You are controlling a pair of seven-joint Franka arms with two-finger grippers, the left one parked.
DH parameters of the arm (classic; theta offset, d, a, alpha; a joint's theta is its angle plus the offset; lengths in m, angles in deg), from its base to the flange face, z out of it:
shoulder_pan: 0 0.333 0 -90
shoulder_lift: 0 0 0 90
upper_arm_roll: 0 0.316 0.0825 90
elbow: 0 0 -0.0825 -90
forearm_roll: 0 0.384 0 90
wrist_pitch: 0 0 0.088 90
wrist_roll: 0 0.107 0 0
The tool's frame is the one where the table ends.
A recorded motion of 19 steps. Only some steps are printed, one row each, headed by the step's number.
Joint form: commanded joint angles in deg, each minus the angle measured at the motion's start. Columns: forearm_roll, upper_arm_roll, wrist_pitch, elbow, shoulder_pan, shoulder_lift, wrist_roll.
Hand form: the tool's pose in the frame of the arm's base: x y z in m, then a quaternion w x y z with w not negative. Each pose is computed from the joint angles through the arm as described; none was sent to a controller.
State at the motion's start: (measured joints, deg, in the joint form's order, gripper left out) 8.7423 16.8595 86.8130 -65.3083 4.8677 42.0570 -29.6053
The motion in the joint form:
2: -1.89 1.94 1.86 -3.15 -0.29 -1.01 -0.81
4: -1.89 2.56 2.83 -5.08 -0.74 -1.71 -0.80
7: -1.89 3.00 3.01 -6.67 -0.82 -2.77 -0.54
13: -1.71 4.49 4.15 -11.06 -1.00 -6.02 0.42
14: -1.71 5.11 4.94 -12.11 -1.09 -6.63 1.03
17: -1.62 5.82 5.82 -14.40 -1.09 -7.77 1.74
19: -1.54 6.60 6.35 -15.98 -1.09 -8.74 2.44
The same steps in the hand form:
2: 0.6625 0.2363 0.3574 0.17937 -0.87947 -0.41456 0.15003
4: 0.6578 0.2378 0.3533 0.18086 -0.87860 -0.41516 0.15166
7: 0.6512 0.2415 0.3549 0.17990 -0.87739 -0.41676 0.15534
13: 0.6322 0.2548 0.3638 0.17698 -0.87535 -0.42133 0.15787
14: 0.6280 0.2599 0.3648 0.17642 -0.87624 -0.42048 0.15584
17: 0.6181 0.2671 0.3628 0.17504 -0.87579 -0.42051 0.15977
19: 0.6096 0.2745 0.3640 0.17409 -0.87521 -0.42130 0.16190

